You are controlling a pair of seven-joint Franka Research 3 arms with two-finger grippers.
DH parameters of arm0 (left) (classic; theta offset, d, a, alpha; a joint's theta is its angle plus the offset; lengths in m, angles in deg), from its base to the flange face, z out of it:
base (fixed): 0 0 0 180
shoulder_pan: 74.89 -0.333 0 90
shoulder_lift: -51.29 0 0 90
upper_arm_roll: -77.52 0.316 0.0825 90
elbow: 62.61 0 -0.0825 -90
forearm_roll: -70.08 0.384 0 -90
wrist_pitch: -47.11 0 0.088 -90
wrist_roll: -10.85 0.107 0 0
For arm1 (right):
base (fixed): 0 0 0 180
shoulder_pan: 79.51 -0.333 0 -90
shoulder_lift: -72.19 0 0 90
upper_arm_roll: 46.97 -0.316 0.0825 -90
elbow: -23.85 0 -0.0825 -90
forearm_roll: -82.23 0.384 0 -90
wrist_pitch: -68.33 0 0.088 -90
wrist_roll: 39.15 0.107 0 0
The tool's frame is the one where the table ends.
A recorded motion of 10 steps. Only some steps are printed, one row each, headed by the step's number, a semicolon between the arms.
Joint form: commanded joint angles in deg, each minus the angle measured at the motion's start. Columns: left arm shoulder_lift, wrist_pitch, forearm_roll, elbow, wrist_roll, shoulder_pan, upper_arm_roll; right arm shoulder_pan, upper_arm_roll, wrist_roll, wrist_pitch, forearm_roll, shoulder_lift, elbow.
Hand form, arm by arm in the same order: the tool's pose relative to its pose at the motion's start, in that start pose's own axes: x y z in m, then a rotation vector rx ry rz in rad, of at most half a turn. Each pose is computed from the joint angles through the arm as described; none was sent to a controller.
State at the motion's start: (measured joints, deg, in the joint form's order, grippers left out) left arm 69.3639 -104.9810 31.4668 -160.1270 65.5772 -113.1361 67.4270; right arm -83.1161 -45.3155 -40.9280 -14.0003 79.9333 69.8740 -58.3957
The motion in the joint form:
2: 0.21 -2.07 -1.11 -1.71 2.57 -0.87 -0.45; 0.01 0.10 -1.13 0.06 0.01 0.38 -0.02
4: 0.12 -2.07 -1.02 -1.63 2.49 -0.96 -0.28; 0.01 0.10 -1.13 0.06 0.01 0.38 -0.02
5: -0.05 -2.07 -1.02 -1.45 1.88 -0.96 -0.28; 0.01 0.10 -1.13 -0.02 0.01 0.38 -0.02
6: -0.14 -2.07 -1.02 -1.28 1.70 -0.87 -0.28; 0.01 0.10 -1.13 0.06 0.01 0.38 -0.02
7: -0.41 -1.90 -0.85 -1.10 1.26 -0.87 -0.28; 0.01 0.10 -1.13 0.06 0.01 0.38 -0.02
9: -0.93 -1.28 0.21 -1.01 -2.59 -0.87 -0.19; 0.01 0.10 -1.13 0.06 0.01 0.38 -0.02
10: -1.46 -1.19 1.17 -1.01 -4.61 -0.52 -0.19; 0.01 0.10 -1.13 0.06 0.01 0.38 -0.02
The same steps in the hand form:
2: -0.0147 -0.0067 0.0049 0.0180 -0.0008 0.0107; -0.0024 0.0012 -0.0033 0.0002 0.0052 -0.0176
4: -0.0144 -0.0092 0.0027 0.0232 0.0006 0.0093; -0.0024 0.0012 -0.0033 0.0002 0.0052 -0.0176
5: -0.0117 -0.0091 0.0002 0.0253 0.0060 0.0009; -0.0023 0.0012 -0.0034 0.0001 0.0066 -0.0176
6: -0.0094 -0.0082 -0.0011 0.0258 0.0100 0.0003; -0.0024 0.0012 -0.0033 0.0002 0.0052 -0.0176
7: -0.0062 -0.0077 -0.0043 0.0269 0.0140 -0.0018; -0.0024 0.0012 -0.0033 0.0002 0.0052 -0.0176
9: -0.0023 -0.0064 -0.0091 0.0277 0.0103 -0.0489; -0.0024 0.0012 -0.0033 0.0002 0.0052 -0.0176
10: 0.0030 -0.0013 -0.0126 0.0299 0.0111 -0.0611; -0.0024 0.0012 -0.0033 0.0002 0.0052 -0.0176

